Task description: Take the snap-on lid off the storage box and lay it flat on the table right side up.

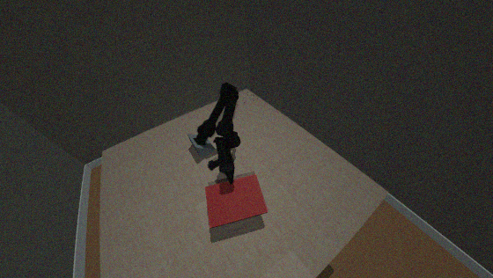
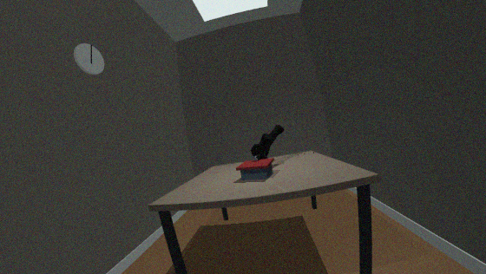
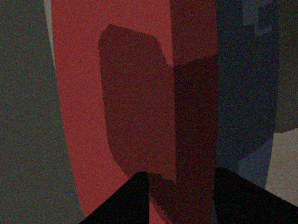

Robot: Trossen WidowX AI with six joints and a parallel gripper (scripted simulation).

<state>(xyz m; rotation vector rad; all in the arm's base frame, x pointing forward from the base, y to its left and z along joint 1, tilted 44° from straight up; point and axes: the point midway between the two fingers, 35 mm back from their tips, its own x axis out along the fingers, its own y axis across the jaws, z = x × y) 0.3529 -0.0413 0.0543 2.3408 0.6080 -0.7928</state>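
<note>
Now: the lid 7 cm ahead of my gripper tip and 3 cm to the right of it. From my gripper tip the other things lie so: blue storage box (7 cm ahead, 3 cm to the right, 6 cm below).
</note>
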